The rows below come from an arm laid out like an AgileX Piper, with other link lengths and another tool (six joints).
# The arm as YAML. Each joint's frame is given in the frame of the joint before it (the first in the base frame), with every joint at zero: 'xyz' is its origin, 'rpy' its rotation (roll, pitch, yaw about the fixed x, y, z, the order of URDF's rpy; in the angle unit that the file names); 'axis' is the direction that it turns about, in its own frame. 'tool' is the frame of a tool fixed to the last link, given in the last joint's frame.
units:
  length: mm
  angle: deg
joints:
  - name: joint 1
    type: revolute
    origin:
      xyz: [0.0, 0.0, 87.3]
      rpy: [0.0, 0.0, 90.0]
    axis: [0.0, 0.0, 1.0]
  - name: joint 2
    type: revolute
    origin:
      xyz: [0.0, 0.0, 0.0]
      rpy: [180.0, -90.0, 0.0]
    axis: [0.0, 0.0, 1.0]
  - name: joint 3
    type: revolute
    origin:
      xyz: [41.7, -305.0, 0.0]
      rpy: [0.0, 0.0, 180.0]
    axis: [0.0, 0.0, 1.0]
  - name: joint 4
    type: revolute
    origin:
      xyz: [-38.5, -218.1, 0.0]
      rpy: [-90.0, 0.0, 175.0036]
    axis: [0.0, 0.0, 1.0]
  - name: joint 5
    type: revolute
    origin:
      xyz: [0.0, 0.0, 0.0]
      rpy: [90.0, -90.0, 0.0]
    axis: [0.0, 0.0, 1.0]
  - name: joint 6
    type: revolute
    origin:
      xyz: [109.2, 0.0, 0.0]
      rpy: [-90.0, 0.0, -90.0]
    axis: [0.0, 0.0, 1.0]
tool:
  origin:
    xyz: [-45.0, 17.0, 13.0]
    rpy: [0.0, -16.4, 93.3]
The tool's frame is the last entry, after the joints.
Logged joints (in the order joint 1, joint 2, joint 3, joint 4, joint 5, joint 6), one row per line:
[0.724 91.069 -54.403 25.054 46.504 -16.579]
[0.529 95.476 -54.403 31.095 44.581 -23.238]
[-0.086 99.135 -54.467 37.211 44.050 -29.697]
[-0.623 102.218 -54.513 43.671 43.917 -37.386]
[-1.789 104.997 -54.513 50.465 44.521 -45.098]
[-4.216 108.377 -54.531 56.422 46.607 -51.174]
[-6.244 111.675 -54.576 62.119 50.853 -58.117]
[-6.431 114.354 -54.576 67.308 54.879 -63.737]
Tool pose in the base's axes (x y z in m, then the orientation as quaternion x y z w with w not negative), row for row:
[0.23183 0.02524 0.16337 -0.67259 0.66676 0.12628 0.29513]
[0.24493 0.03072 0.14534 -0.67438 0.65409 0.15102 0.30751]
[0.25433 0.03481 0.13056 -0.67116 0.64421 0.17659 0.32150]
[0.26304 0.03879 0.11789 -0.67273 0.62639 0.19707 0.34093]
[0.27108 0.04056 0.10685 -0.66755 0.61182 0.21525 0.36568]
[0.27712 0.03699 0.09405 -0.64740 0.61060 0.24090 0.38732]
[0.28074 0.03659 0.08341 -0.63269 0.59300 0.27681 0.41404]
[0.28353 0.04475 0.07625 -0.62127 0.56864 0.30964 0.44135]
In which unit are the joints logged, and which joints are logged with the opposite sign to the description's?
The joints are logged in degrees. Opposite sign: none.
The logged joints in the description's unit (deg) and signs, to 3 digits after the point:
[0.724 91.069 -54.403 25.054 46.504 -16.579]
[0.529 95.476 -54.403 31.095 44.581 -23.238]
[-0.086 99.135 -54.467 37.211 44.050 -29.697]
[-0.623 102.218 -54.513 43.671 43.917 -37.386]
[-1.789 104.997 -54.513 50.465 44.521 -45.098]
[-4.216 108.377 -54.531 56.422 46.607 -51.174]
[-6.244 111.675 -54.576 62.119 50.853 -58.117]
[-6.431 114.354 -54.576 67.308 54.879 -63.737]

